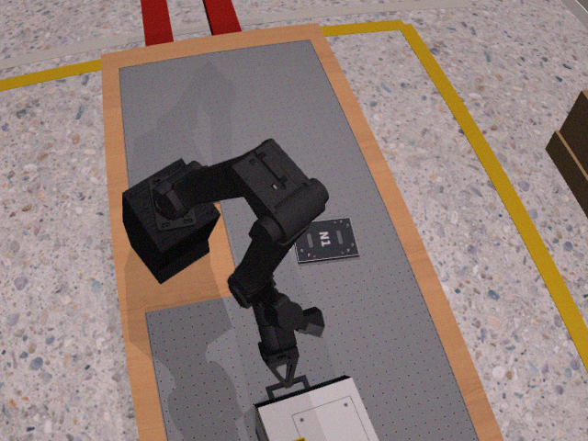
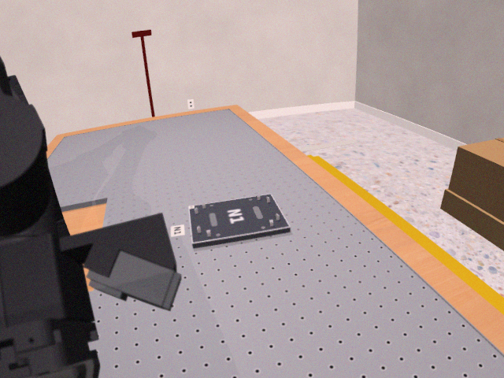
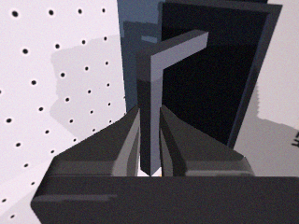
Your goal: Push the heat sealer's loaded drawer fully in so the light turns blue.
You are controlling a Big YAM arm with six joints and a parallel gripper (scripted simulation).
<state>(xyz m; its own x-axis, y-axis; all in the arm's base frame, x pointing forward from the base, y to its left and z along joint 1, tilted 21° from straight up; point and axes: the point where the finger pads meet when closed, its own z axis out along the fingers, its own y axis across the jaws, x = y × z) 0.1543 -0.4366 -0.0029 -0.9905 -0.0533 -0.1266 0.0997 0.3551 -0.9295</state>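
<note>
My hand is 12 cm to the left of the black drawer and 1 cm above it.
</note>
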